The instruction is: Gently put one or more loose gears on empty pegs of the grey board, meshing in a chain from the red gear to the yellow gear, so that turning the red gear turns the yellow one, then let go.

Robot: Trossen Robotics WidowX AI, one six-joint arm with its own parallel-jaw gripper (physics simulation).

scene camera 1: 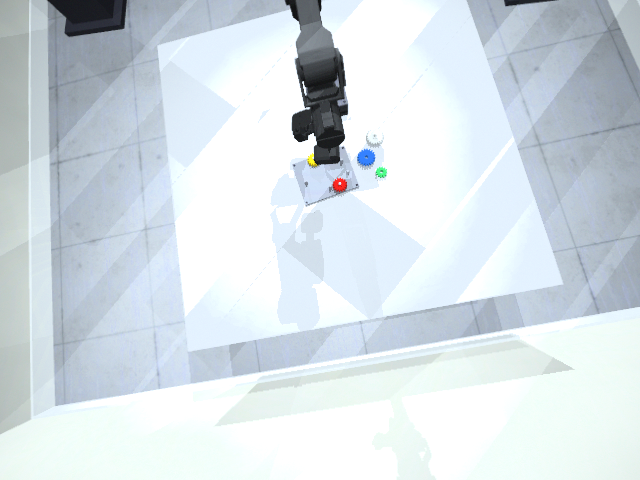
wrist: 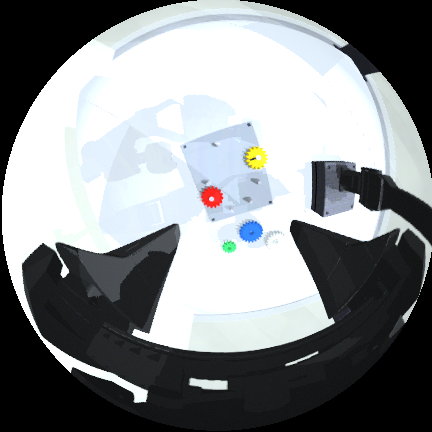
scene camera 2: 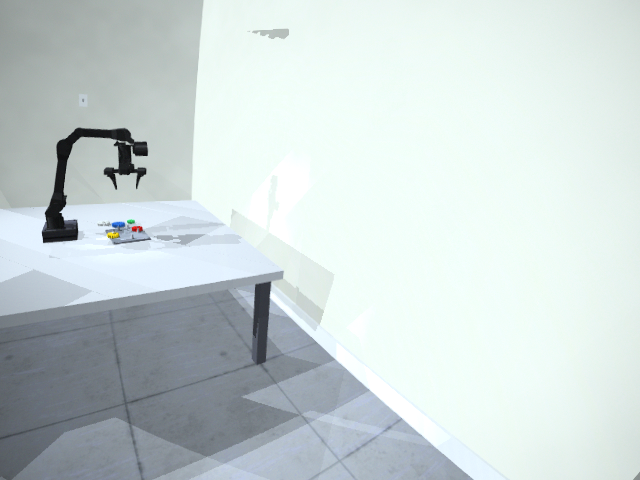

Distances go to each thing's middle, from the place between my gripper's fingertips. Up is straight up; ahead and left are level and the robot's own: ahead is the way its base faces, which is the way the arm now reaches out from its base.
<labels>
Right now the grey board [scene camera 1: 319, 178] is 220 mm below my hand, 20 mm to the right of it and 10 mm behind it.
</labels>
